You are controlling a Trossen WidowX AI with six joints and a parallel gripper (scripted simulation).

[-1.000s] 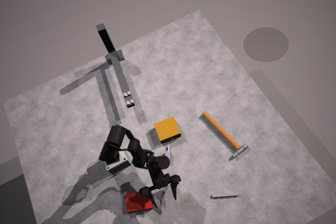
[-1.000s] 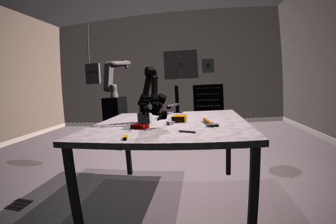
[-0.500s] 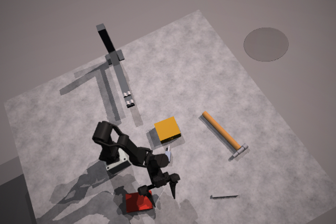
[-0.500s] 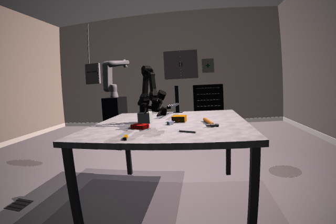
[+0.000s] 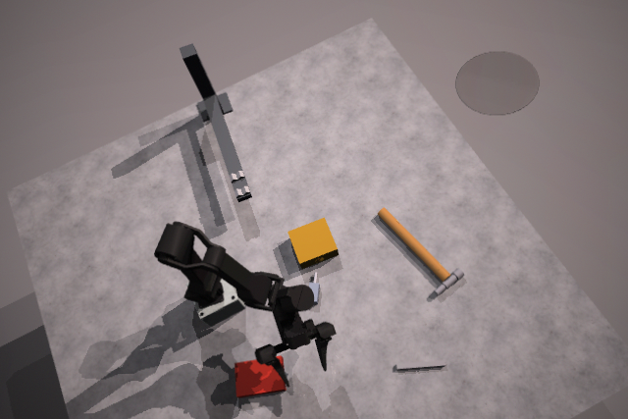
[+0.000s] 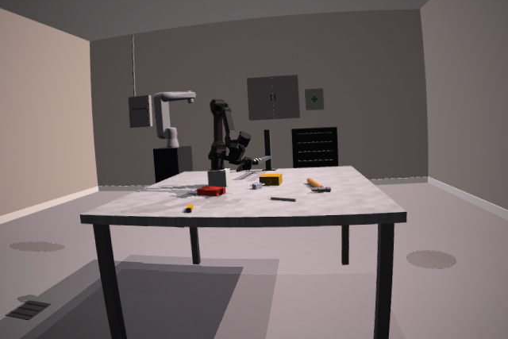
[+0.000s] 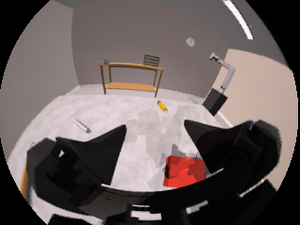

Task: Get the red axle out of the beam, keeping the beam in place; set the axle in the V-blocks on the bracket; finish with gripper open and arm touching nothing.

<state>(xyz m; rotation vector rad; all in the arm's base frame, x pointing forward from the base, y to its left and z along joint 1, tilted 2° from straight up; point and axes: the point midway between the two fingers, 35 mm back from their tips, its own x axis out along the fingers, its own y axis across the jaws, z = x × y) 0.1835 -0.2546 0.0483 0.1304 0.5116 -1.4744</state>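
Right now the grey-blue block is 240 mm to the left of my gripper tip, 120 mm below it and 80 mm ahead of it. Round my gripper tip: red block (120 mm below, 120 mm behind, 60 mm to the left); orange block (350 mm to the left, 110 mm below, 110 mm ahead); thin grey rod (270 mm ahead, 130 mm below, 40 mm to the right).
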